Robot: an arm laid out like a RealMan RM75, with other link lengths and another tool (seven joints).
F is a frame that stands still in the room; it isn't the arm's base.
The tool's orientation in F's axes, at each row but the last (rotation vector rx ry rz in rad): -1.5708, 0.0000, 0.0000; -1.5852, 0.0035, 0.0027; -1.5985, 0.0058, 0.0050; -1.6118, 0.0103, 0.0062; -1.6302, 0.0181, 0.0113; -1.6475, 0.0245, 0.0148; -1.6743, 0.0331, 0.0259; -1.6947, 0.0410, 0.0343; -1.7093, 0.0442, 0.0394; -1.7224, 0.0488, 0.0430; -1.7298, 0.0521, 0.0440; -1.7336, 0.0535, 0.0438
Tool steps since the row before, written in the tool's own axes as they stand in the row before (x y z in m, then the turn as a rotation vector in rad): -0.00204, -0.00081, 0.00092, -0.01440, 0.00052, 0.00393; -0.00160, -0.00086, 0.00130, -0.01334, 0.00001, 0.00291; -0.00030, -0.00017, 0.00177, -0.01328, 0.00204, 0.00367; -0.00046, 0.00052, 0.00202, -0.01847, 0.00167, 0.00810; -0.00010, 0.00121, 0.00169, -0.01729, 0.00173, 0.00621; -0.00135, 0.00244, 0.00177, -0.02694, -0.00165, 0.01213; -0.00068, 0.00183, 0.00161, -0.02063, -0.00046, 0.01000; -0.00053, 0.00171, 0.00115, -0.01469, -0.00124, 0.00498; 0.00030, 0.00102, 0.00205, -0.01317, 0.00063, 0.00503; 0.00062, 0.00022, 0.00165, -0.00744, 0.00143, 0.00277; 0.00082, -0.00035, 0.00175, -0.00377, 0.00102, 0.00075; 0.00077, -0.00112, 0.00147, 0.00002, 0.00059, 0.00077
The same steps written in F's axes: -0.00204, 0.00092, 0.00081, -0.01440, 0.00393, -0.00052; -0.00160, 0.00131, 0.00085, -0.01334, 0.00292, 0.00000; -0.00030, 0.00177, 0.00012, -0.01329, 0.00362, -0.00205; -0.00046, 0.00200, -0.00060, -0.01847, 0.00808, -0.00181; -0.00012, 0.00162, -0.00131, -0.01730, 0.00618, -0.00178; -0.00140, 0.00159, -0.00253, -0.02683, 0.01241, 0.00137; -0.00074, 0.00142, -0.00196, -0.02057, 0.01013, 0.00018; -0.00061, 0.00093, -0.00181, -0.01461, 0.00520, 0.00130; 0.00025, 0.00189, -0.00131, -0.01319, 0.00498, -0.00064; 0.00061, 0.00159, -0.00050, -0.00751, 0.00258, -0.00141; 0.00084, 0.00178, 0.00002, -0.00382, 0.00062, -0.00090; 0.00084, 0.00162, 0.00082, -0.00002, 0.00066, -0.00071
